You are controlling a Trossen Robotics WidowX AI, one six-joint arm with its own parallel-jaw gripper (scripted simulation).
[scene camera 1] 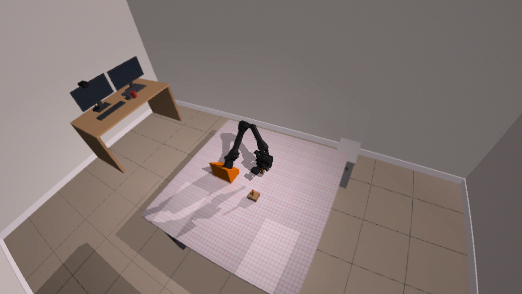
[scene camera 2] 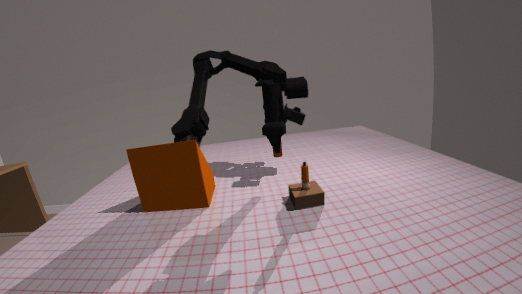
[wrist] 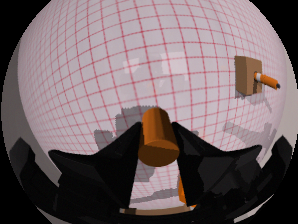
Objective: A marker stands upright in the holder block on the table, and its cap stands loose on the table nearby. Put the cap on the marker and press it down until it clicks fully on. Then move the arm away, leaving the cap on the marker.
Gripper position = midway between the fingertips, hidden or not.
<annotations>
My gripper point(scene camera 2: 277, 151) holds an orange cap point(wrist: 158, 147).
</annotations>
